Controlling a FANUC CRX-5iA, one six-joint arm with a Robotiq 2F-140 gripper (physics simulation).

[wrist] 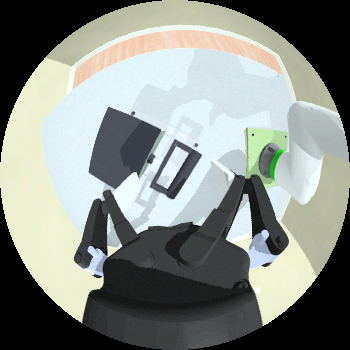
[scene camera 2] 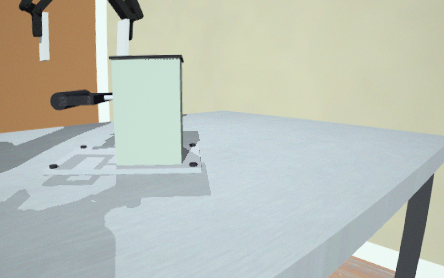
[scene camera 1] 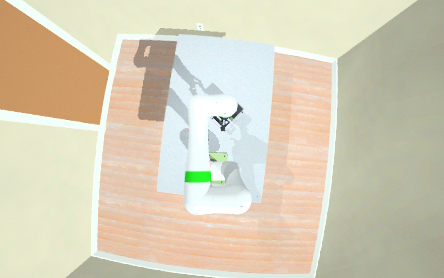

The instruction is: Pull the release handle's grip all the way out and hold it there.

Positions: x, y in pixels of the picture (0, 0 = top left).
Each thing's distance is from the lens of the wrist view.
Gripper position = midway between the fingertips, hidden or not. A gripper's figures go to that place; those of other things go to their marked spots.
gripper (wrist: 173, 173): 19 cm
base plate (wrist: 170, 133): 34 cm
